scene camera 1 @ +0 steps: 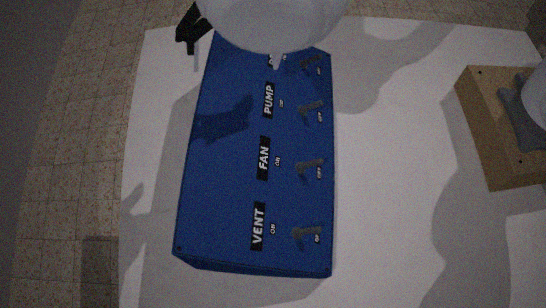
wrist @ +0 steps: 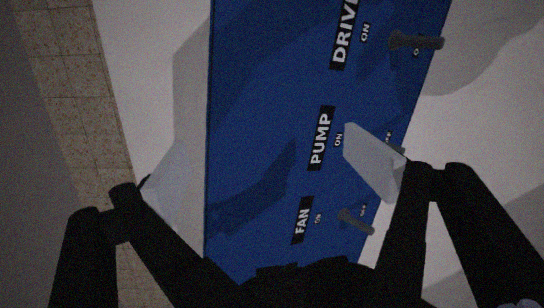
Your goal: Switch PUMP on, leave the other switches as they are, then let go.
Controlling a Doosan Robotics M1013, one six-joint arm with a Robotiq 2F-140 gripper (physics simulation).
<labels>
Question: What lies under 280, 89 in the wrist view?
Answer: A blue switch panel.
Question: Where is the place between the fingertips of the gripper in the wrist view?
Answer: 268, 148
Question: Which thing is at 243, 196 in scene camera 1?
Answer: A blue switch panel.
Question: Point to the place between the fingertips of the gripper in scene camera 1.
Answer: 235, 63
</labels>
